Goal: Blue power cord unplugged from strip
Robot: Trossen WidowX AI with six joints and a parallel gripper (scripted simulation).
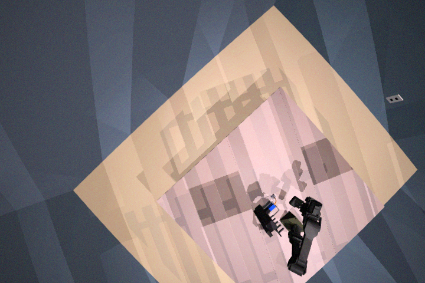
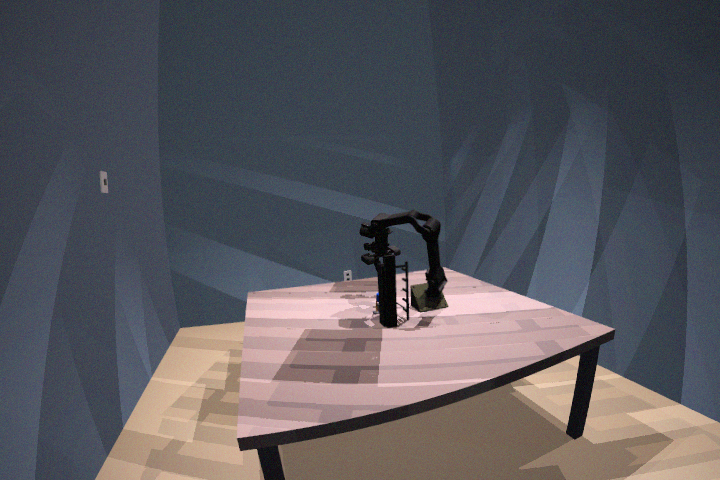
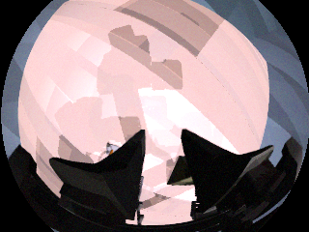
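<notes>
My gripper tip is now 80 mm short of the blue plug, 190 mm to the right of it and 70 mm above it. The rest, counted from my gripper tip: grey piece (70 mm ahead, 100 mm to the left, 160 mm below).
</notes>
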